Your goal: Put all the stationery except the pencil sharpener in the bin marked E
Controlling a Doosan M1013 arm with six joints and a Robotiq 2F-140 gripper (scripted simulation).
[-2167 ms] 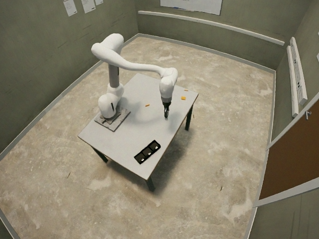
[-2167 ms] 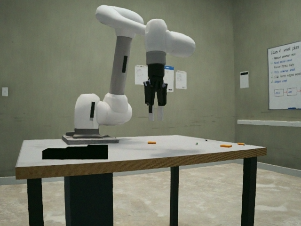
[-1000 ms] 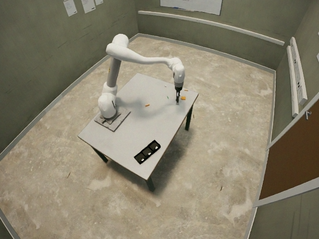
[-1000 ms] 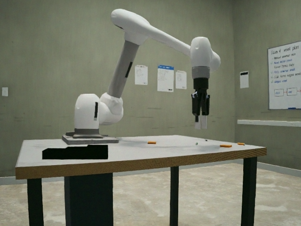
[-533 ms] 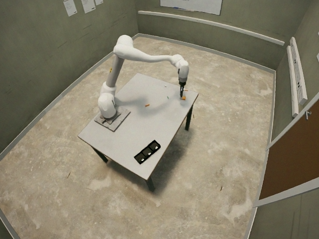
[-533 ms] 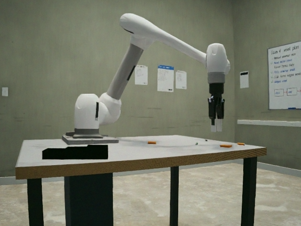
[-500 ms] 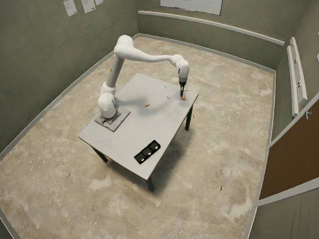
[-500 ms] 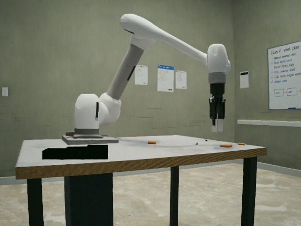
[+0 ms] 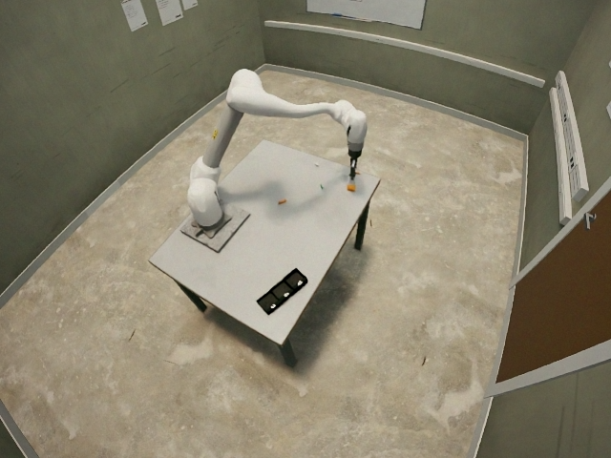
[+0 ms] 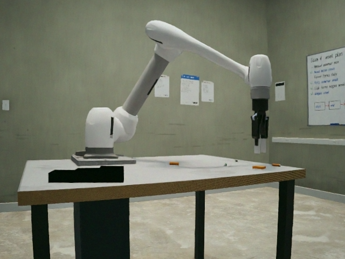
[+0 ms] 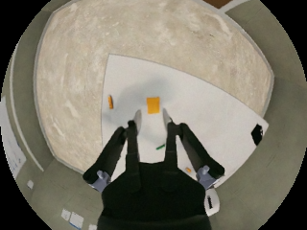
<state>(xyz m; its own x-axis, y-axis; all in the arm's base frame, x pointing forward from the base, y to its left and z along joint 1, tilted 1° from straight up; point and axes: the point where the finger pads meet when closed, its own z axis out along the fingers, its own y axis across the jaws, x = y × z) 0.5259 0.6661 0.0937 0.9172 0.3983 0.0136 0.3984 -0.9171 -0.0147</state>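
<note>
Now: hand 10 cm above the orange object. Also, from my hand: black bin 7 cm ahead, 78 cm to the right, 8 cm below; green piece 15 cm behind, 9 cm to the right, 10 cm below.
</note>
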